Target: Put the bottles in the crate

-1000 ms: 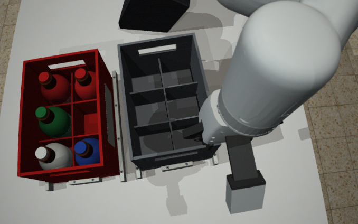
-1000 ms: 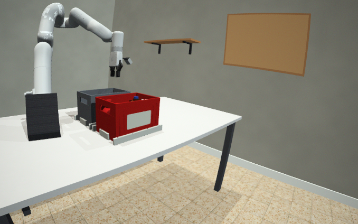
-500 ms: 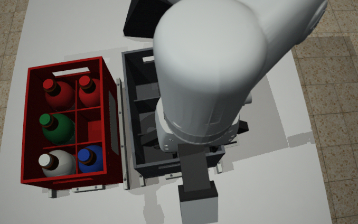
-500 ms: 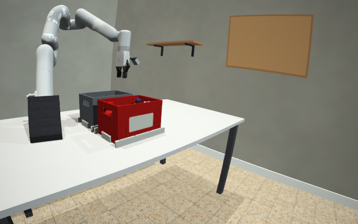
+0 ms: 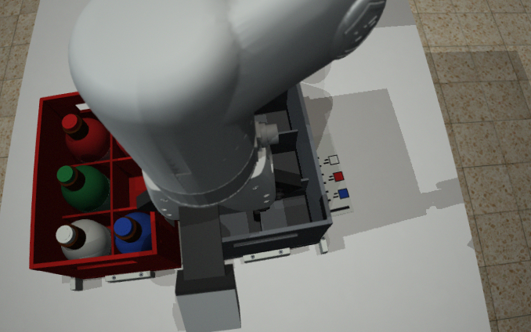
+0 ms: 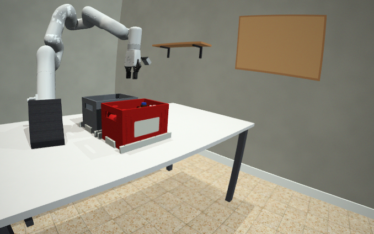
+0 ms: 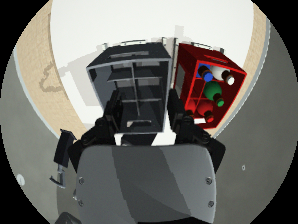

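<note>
My gripper is now 160 mm to the left of the blue bottle and 210 mm above it. Also, from my hand: grey crate: 130 mm behind, 10 mm to the left, 210 mm below; then white-label bottle: 20 mm ahead, 250 mm to the right, 210 mm below; then green bottle: 70 mm behind, 270 mm to the right, 210 mm below.
</note>
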